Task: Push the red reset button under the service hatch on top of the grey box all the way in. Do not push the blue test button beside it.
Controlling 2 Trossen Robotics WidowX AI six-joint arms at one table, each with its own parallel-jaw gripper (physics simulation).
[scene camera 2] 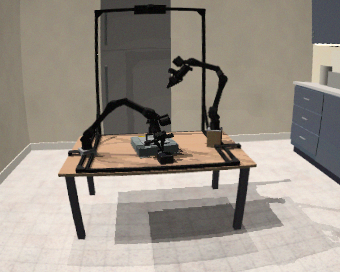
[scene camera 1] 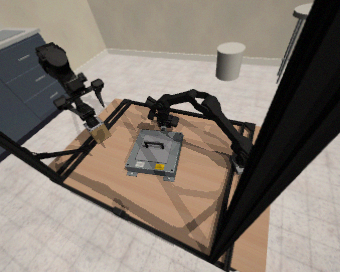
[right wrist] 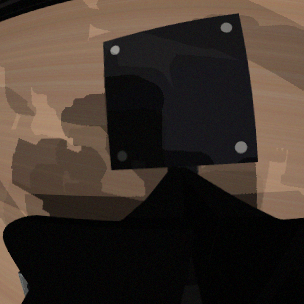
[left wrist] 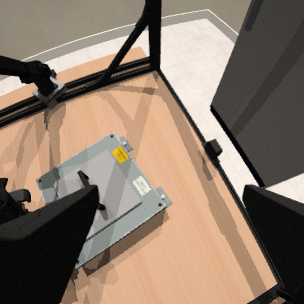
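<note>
The grey box (scene camera 1: 131,154) (scene camera 2: 142,147) (left wrist: 102,151) stands on the table. Its service hatch (scene camera 1: 145,155) (left wrist: 117,197), a flat plate with a black handle (scene camera 1: 154,145) (left wrist: 83,177), lies on top and looks shut. The red and blue buttons do not show. My right gripper (scene camera 1: 162,129) (scene camera 2: 161,145) (right wrist: 177,174) is shut and empty, low at the box's far edge in scene camera 1; whether it touches anything is hidden. My left gripper (scene camera 1: 84,107) (scene camera 2: 169,86) (left wrist: 171,192) is open and empty, high above the table.
A black block (scene camera 2: 165,158) (right wrist: 182,95) with light screws lies just beyond my right fingertips. A brown block (scene camera 1: 101,133) (scene camera 2: 214,137) stands at the left arm's base. Black frame bars (scene camera 1: 97,197) (scene camera 2: 160,169) edge the table; uprights rise at its sides.
</note>
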